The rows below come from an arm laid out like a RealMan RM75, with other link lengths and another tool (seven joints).
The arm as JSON. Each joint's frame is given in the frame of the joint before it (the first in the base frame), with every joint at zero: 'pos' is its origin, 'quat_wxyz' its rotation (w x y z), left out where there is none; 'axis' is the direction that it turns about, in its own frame. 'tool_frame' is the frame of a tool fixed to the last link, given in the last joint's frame.
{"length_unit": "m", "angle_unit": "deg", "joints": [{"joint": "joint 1", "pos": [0.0, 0.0, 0.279], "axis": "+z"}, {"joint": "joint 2", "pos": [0.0, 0.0, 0.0], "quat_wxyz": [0.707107, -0.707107, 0.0, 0.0], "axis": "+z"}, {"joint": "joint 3", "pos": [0.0, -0.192, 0.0], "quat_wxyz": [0.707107, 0.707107, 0.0, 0.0], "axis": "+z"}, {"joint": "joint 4", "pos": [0.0, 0.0, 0.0], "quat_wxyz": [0.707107, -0.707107, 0.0, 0.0], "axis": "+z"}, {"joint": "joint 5", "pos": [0.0, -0.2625, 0.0], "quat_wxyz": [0.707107, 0.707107, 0.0, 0.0], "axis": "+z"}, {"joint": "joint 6", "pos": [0.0, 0.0, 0.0], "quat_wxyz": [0.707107, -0.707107, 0.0, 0.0], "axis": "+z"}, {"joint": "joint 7", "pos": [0.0, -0.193, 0.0], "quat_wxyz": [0.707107, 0.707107, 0.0, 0.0], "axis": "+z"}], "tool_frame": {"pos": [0.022, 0.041, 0.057], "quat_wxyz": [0.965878, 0.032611, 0.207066, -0.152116]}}
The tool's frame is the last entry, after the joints.
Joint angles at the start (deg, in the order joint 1, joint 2, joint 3, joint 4, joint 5, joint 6, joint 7): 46.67 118.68 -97.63 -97.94 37.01 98.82 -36.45
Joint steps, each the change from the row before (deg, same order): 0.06 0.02 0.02 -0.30 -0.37 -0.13 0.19; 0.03 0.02 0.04 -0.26 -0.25 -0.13 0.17; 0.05 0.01 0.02 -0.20 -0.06 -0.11 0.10; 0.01 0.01 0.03 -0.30 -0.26 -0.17 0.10; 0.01 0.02 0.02 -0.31 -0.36 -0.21 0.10; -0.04 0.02 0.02 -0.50 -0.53 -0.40 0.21; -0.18 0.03 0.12 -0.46 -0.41 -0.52 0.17; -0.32 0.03 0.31 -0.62 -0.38 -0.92 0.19; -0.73 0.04 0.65 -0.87 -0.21 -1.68 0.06; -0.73 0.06 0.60 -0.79 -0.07 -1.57 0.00; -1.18 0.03 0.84 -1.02 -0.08 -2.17 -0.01
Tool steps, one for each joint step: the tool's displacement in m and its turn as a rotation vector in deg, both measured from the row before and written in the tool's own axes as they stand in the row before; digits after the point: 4 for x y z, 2 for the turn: -0.0001 -0.0018 -0.0010 0.50 0.07 0.25; -0.0003 -0.0015 -0.0009 0.39 -0.01 0.24; -0.0007 -0.0009 -0.0010 0.28 -0.12 0.08; -0.0003 -0.0017 -0.0010 0.48 -0.03 0.19; -0.0002 -0.0020 -0.0009 0.56 0.01 0.23; -0.0004 -0.0032 -0.0013 0.87 -0.04 0.44; -0.0004 -0.0034 -0.0011 0.78 -0.22 0.59; -0.0010 -0.0055 -0.0018 1.11 -0.58 0.96; -0.0017 -0.0087 -0.0027 1.59 -1.29 1.57; -0.0017 -0.0077 -0.0025 1.40 -1.27 1.41; -0.0010 -0.0107 -0.0026 1.80 -1.58 2.09
